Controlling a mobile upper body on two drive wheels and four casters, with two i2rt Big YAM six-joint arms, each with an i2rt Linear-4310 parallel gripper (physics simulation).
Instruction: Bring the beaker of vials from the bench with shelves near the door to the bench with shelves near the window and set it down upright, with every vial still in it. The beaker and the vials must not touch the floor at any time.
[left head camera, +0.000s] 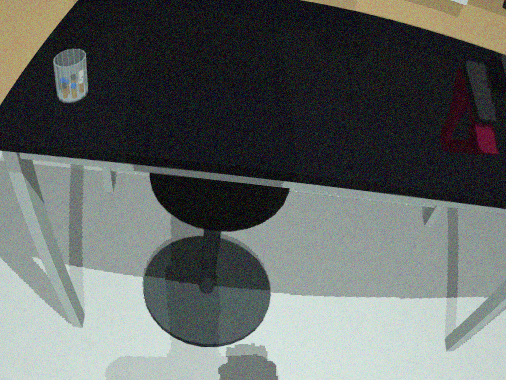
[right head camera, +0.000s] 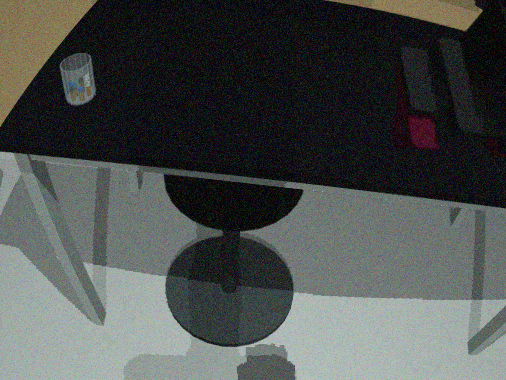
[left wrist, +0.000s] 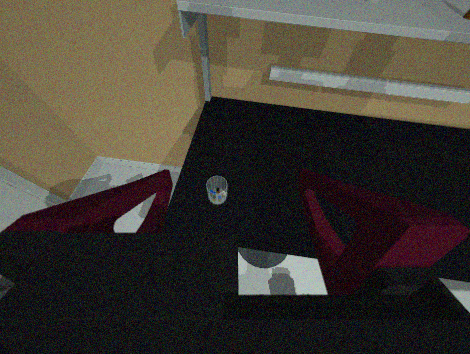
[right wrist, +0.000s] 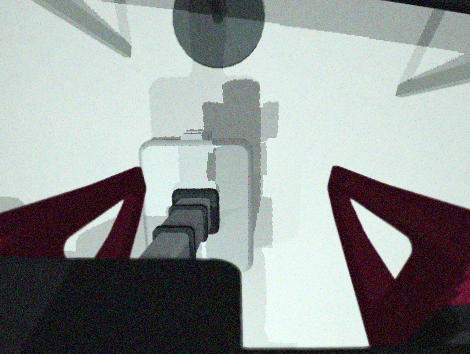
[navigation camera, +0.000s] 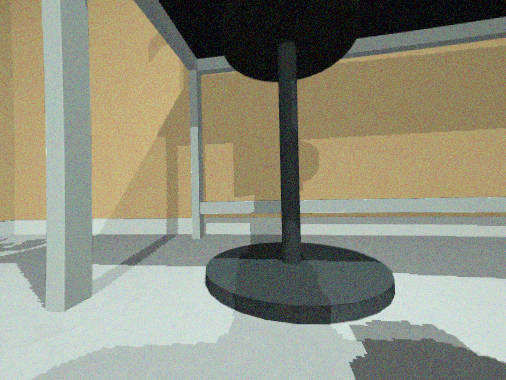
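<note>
The clear beaker (left head camera: 71, 76) (right head camera: 78, 79) (left wrist: 217, 190) stands upright near the left end of a black bench top (left head camera: 260, 100) (right head camera: 240, 100) (left wrist: 280, 135). Several vials with blue and dark caps show inside it. My left gripper (left wrist: 234, 176) is open and empty; in its wrist view the beaker shows between and beyond the fingers, nearer the left one. My right gripper (right wrist: 236, 176) (right head camera: 447, 142) is open and empty, well to the right of the beaker; the floor and part of the robot's base show below it. Neither the door nor the window shows.
A stool (left head camera: 207, 290) (right head camera: 230, 290) (right wrist: 218, 45) (navigation camera: 300, 285) stands partly under the bench's front edge. A bench leg (navigation camera: 67, 150) (left head camera: 50, 240) rises left of it. A grey shelf (left wrist: 320, 22) hangs above the back of the bench, with a wall on the left.
</note>
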